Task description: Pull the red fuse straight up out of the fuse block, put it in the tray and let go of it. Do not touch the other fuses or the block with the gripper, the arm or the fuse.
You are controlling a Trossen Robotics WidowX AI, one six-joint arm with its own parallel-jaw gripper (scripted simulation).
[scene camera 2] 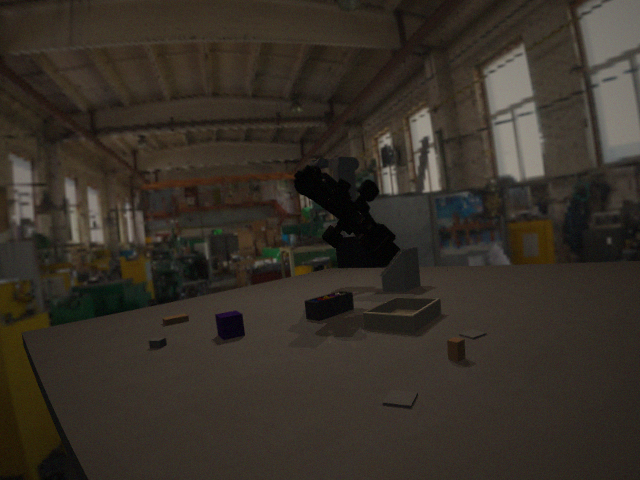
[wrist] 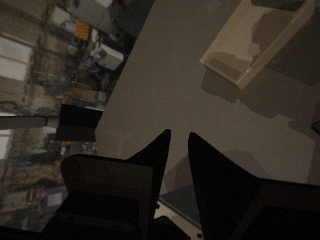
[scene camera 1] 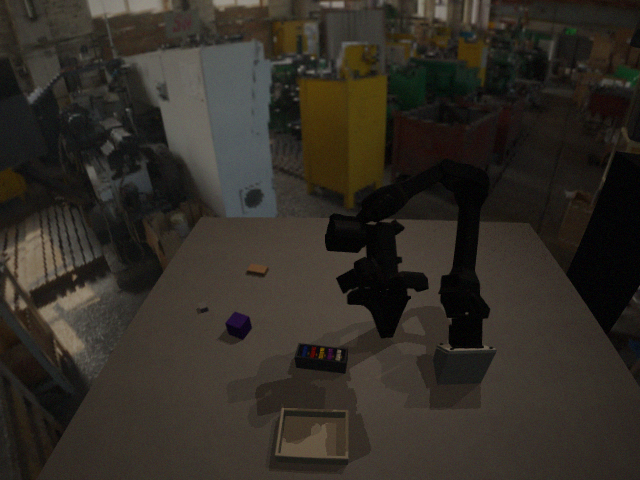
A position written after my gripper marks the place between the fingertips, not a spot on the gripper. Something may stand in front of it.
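Observation:
My gripper (scene camera 1: 386, 338) is visible; scene camera 2 shows my gripper (scene camera 2: 377, 232), and the wrist view shows my gripper (wrist: 179, 135). A tray (scene camera 2: 409, 315) is visible.

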